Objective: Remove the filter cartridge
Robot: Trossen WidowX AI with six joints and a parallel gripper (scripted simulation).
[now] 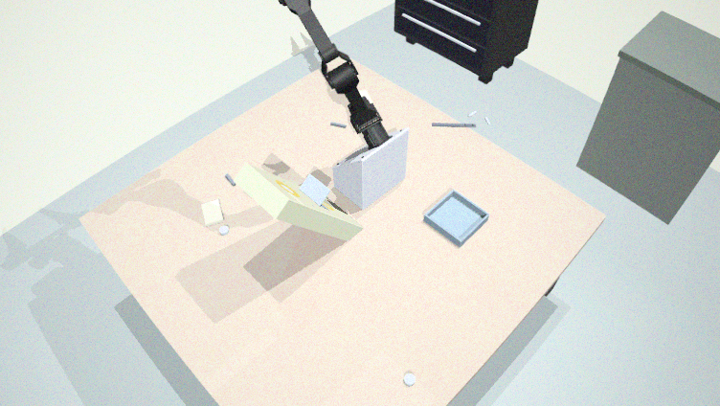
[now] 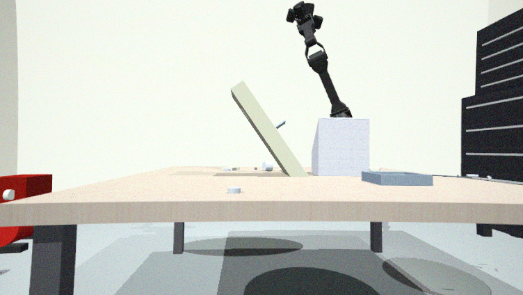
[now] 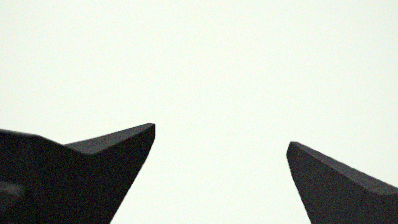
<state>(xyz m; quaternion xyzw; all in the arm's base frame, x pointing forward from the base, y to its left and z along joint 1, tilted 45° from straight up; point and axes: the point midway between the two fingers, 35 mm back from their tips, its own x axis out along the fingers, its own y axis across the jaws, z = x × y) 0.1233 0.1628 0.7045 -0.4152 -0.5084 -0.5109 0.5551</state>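
My gripper tip is now 29 cm short of the white round filter cartridge, 40 cm to the right of it and 56 cm above it. Also, from my gripper tip: blue-grey tray (15 cm behind, 70 cm to the left, 83 cm below).
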